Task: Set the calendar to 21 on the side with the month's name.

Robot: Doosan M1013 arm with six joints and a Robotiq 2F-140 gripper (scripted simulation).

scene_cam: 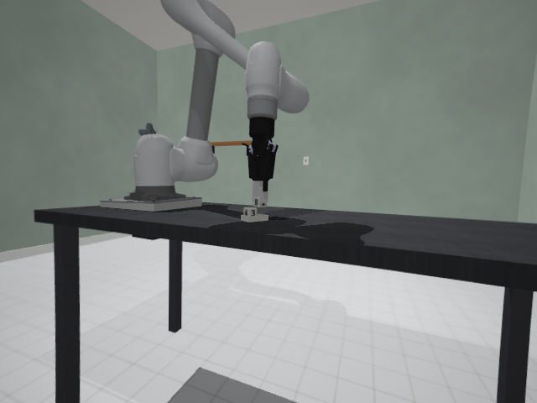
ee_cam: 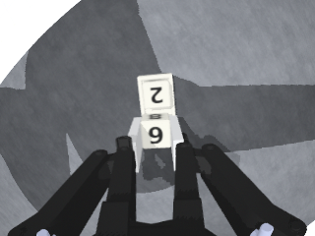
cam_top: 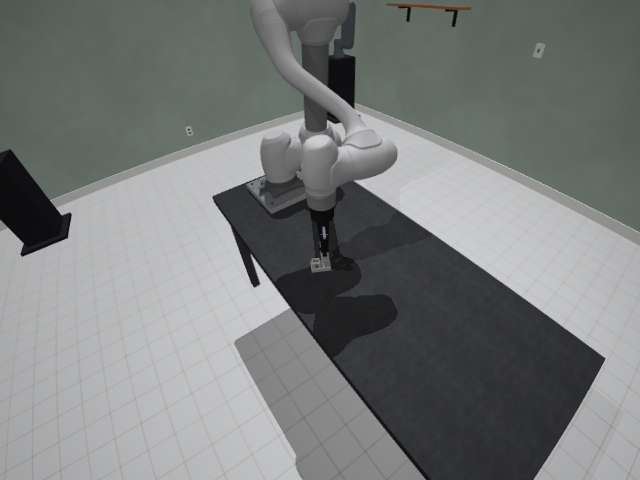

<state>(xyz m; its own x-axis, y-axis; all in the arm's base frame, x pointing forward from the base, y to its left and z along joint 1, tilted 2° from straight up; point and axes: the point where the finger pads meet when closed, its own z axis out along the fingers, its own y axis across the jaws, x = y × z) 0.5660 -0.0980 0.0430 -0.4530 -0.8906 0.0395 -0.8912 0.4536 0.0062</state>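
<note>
Right now my hand is 3 cm above the cube. Round my hand: white tray 8 cm below, 1 cm to the right, 1 cm behind.
</note>
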